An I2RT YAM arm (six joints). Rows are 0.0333 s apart.
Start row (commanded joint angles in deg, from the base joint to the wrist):
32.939, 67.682, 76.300, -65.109, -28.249, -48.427
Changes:
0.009, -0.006, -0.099, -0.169, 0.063, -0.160
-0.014, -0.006, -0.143, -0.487, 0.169, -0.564
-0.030, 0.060, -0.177, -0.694, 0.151, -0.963
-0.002, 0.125, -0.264, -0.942, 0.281, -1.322
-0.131, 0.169, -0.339, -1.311, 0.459, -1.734
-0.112, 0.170, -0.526, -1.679, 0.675, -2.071
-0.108, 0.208, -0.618, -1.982, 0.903, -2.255
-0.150, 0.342, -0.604, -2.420, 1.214, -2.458
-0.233, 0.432, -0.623, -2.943, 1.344, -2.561
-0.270, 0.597, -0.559, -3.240, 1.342, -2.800
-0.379, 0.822, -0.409, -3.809, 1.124, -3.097
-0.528, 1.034, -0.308, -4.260, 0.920, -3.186
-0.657, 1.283, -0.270, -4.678, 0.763, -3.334
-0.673, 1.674, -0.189, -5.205, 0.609, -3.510
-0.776, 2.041, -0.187, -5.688, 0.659, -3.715
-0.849, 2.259, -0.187, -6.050, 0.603, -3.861
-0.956, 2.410, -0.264, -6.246, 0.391, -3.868
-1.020, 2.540, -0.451, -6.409, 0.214, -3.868
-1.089, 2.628, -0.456, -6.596, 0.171, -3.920
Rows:
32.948, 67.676, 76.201, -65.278, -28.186, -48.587
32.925, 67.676, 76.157, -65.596, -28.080, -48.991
32.909, 67.742, 76.123, -65.803, -28.098, -49.390
32.937, 67.807, 76.036, -66.051, -27.968, -49.749
32.808, 67.851, 75.961, -66.420, -27.790, -50.161
32.827, 67.852, 75.774, -66.788, -27.574, -50.498
32.831, 67.890, 75.682, -67.091, -27.346, -50.682
32.789, 68.024, 75.696, -67.529, -27.035, -50.885
32.706, 68.114, 75.677, -68.052, -26.905, -50.988
32.669, 68.279, 75.741, -68.349, -26.907, -51.227
32.560, 68.504, 75.891, -68.918, -27.125, -51.524
32.411, 68.716, 75.992, -69.369, -27.329, -51.613
32.282, 68.965, 76.030, -69.787, -27.486, -51.761
32.266, 69.356, 76.111, -70.314, -27.640, -51.937
32.163, 69.723, 76.113, -70.797, -27.590, -52.142
32.090, 69.941, 76.113, -71.159, -27.646, -52.288
31.983, 70.092, 76.036, -71.355, -27.858, -52.295
31.919, 70.222, 75.849, -71.518, -28.035, -52.295
31.850, 70.310, 75.844, -71.705, -28.078, -52.347

